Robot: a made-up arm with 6 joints. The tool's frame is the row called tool. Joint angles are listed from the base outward. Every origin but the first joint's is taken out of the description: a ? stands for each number. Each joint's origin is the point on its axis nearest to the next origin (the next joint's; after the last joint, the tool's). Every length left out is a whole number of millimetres.
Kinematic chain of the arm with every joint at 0, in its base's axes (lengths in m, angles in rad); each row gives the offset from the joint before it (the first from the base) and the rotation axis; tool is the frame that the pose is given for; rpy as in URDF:
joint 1: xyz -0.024 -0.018 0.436 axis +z
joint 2: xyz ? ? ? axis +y
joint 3: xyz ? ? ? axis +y
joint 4: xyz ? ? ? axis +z
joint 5: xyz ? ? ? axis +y
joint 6: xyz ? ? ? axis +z
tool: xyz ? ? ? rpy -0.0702 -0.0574 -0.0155
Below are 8 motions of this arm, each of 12 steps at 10 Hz.
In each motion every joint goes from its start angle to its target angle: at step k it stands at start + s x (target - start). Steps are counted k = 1, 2, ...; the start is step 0. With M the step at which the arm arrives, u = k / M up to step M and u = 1 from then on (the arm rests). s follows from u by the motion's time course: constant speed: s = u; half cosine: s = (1 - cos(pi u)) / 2; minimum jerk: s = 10 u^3 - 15 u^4 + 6 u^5.
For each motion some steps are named. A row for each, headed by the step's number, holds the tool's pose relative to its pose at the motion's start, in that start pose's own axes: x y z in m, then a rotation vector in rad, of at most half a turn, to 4 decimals.
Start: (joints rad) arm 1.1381 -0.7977 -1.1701 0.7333 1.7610 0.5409
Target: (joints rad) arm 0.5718 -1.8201 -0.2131 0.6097 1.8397 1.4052
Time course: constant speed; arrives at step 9
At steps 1, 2, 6, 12:
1: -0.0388 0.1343 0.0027 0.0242 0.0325 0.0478
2: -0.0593 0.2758 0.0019 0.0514 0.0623 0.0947
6: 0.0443 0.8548 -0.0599 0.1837 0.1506 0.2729
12: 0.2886 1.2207 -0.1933 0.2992 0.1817 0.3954

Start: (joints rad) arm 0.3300 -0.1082 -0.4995 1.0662 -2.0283 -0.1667
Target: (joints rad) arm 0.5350 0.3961 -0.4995 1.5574 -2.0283 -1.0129
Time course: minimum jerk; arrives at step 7
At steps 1, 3, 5, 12:
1: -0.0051 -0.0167 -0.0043 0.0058 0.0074 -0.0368
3: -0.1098 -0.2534 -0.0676 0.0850 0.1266 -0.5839
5: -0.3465 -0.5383 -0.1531 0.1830 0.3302 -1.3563
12: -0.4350 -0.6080 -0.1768 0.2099 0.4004 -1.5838

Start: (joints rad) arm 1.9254 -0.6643 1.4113 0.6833 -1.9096 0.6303
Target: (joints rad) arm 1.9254 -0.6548 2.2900 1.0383 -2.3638 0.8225
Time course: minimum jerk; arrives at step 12
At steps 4, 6, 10, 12:
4: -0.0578 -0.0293 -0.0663 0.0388 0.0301 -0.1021
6: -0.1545 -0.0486 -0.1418 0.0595 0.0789 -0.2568
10: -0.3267 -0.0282 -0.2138 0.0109 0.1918 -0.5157
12: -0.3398 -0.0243 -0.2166 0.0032 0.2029 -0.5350

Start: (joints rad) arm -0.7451 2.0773 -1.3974 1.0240 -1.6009 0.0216
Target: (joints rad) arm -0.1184 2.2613 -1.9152 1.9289 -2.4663 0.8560
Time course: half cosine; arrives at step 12
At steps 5, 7, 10, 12:
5: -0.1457 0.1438 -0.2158 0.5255 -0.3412 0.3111
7: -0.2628 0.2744 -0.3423 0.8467 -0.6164 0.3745
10: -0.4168 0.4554 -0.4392 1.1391 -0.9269 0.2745
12: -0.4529 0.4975 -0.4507 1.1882 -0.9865 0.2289

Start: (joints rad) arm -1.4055 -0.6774 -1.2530 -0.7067 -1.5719 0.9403
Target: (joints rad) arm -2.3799 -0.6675 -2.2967 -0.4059 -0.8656 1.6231
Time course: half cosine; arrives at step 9
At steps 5, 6, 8, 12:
5: -0.0762 0.2317 0.5280 -0.0681 -0.6409 0.4845
6: -0.1632 0.3020 0.6182 -0.1028 -0.8371 0.6554
8: -0.3017 0.3853 0.6876 -0.1730 -1.1072 0.9036
12: -0.3215 0.3954 0.6925 -0.1852 -1.1446 0.9388

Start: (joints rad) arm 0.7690 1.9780 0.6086 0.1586 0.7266 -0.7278
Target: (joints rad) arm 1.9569 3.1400 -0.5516 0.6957 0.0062 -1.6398
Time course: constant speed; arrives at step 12
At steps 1, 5, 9, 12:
1: -0.0353 0.1034 0.1213 0.0176 -0.0358 -0.1432
5: 0.0524 0.5118 0.5464 0.0853 -0.1716 -0.7006
9: 0.4184 0.7500 0.8003 0.1568 -0.3042 -1.2251
12: 0.7445 0.7472 0.8414 0.2196 -0.4062 -1.5919

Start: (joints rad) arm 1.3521 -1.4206 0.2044 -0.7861 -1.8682 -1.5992
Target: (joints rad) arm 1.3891 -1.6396 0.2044 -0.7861 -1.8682 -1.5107
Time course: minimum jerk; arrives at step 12
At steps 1, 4, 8, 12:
1: 0.0014 -0.0001 0.0010 0.0006 -0.0001 -0.0005
4: 0.0594 -0.0048 0.0399 0.0265 -0.0063 -0.0203
8: 0.2208 -0.0353 0.1502 0.0984 -0.0281 -0.0765
12: 0.2777 -0.0524 0.1900 0.1240 -0.0376 -0.0969

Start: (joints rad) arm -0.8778 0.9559 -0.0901 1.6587 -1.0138 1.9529
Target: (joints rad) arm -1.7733 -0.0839 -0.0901 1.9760 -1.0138 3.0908
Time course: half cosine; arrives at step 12
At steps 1, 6, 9, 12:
1: 0.0328 -0.0047 0.0133 -0.0022 0.0141 0.0341
6: 0.9640 -0.0583 0.0091 0.2088 0.4290 0.9256
9: 1.4208 -0.0710 -0.4271 0.6925 0.6208 1.4139
12: 1.5000 -0.0826 -0.6747 0.9584 0.6308 1.5521

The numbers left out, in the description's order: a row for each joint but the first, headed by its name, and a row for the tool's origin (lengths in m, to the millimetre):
joint 2: 0.025 0.024 0
joint 3: 0.01 0 1.068
joint 4: -0.029 0 0.497
joint 5: 0.002 -0.036 0
joint 6: -0.007 0 0.15
tool: -0.022 0.005 0

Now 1 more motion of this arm.
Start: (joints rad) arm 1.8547 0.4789 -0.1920 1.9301 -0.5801 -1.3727
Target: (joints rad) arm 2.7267 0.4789 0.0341 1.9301 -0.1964 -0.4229
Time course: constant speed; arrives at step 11
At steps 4, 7, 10, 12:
4: 0.1356 0.1732 -0.1219 -0.0767 0.2648 0.5752
7: 0.1899 0.3250 -0.2402 -0.0857 0.4859 1.0114
10: 0.1937 0.4855 -0.3752 -0.0509 0.7307 1.4427
12: 0.1827 0.5389 -0.4226 -0.0290 0.8186 1.5837

